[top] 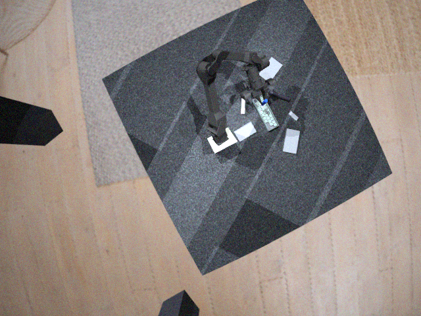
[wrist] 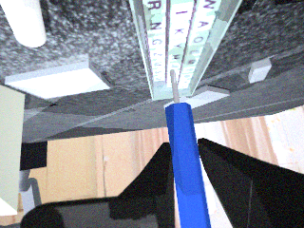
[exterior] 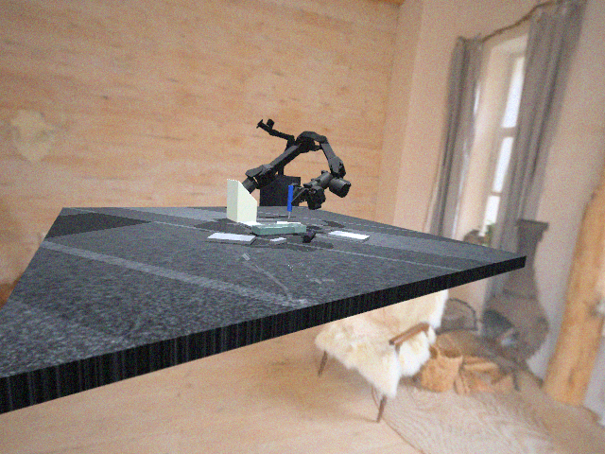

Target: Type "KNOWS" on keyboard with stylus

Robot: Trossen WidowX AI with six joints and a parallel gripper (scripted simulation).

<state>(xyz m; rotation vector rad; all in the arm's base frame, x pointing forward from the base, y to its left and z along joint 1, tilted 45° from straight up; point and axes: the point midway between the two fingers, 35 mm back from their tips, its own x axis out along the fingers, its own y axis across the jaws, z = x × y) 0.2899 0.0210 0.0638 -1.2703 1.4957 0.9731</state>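
Right now my gripper tip is 70 mm past the white stick, 60 mm to the right of it and 100 mm above it. Round my gripper tip: thin white tip 50 mm below; then dark cylinder 130 mm ahead, 10 mm to the right, 90 mm below; then blue stylus 10 mm below.
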